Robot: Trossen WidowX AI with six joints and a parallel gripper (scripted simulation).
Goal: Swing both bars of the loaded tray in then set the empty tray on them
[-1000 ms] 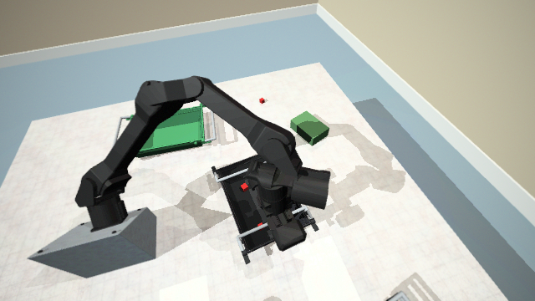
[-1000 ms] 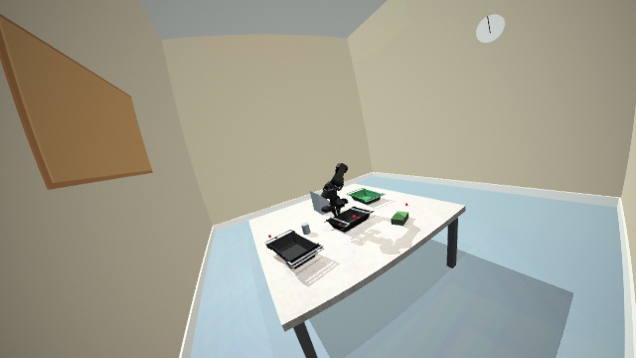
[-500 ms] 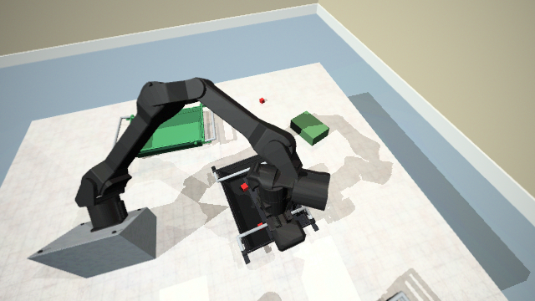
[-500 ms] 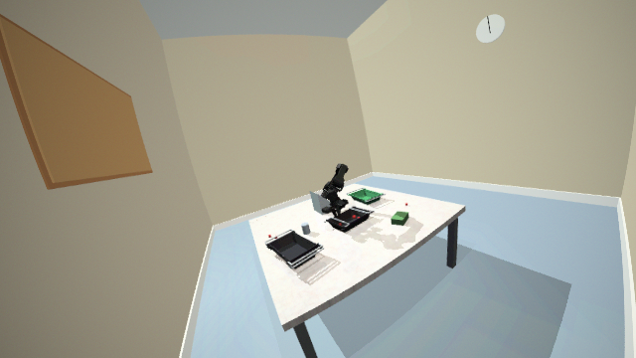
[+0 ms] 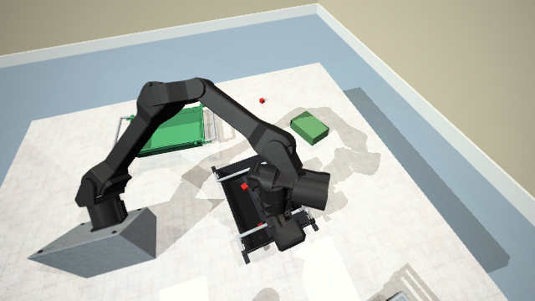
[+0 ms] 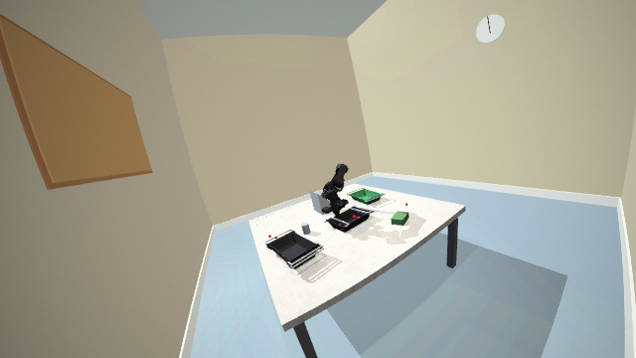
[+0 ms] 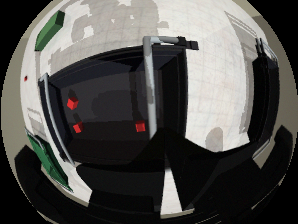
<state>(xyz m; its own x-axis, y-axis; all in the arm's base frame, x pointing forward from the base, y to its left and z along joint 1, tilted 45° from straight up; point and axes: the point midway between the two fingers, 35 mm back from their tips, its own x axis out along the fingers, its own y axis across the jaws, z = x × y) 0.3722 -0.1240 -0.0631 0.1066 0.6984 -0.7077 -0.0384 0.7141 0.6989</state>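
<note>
Now: the green tray 48 cm to the left of my gripper tip, 23 cm behind it and 4 cm below it. Round my gripper tip: small red marker (54 cm to the left, 16 cm ahead, 8 cm below); grey cylinder (18 cm to the right, 16 cm behind, 5 cm below); dark green block (31 cm to the left, 26 cm ahead, 7 cm below).
</note>
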